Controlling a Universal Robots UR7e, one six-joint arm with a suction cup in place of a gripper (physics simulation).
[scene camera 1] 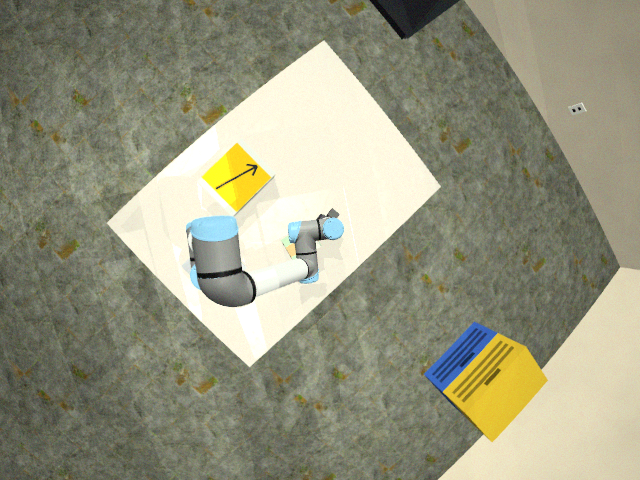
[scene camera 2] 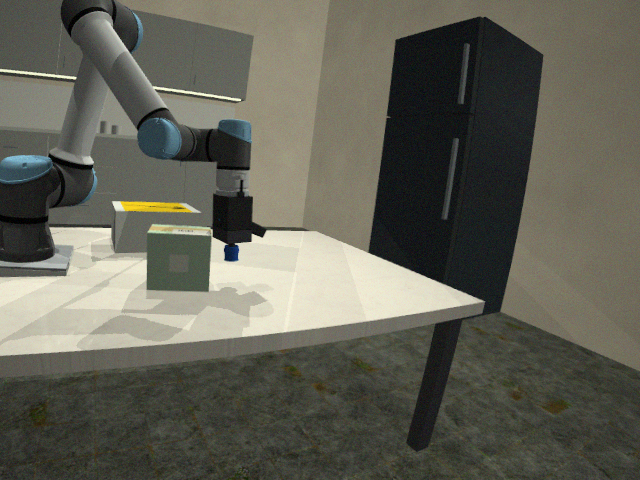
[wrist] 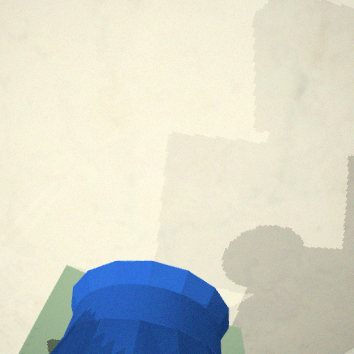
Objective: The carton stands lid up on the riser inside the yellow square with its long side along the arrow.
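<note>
The green carton (scene camera 1: 291,250) (scene camera 2: 178,260) (wrist: 45,320) stands on the table, apart from the riser; its upper face bears a tan label. It is partly hidden by the arm in scene camera 1 and by the cup in the wrist view. The pale riser (scene camera 1: 219,200) (scene camera 2: 129,229) carries the yellow square (scene camera 1: 219,170) (scene camera 2: 139,206) on top, with a black arrow (scene camera 1: 235,178) pointing to the upper right in scene camera 1. My blue suction cup (scene camera 2: 231,253) (wrist: 145,310) points down, right of the carton in scene camera 2, above the table and holding nothing.
The white table (scene camera 1: 330,118) (scene camera 2: 330,289) carries the arm's base at the left in scene camera 2. A dark fridge (scene camera 2: 423,155) stands beyond the table. A blue and yellow cabinet (scene camera 1: 501,382) stands at the lower right of scene camera 1.
</note>
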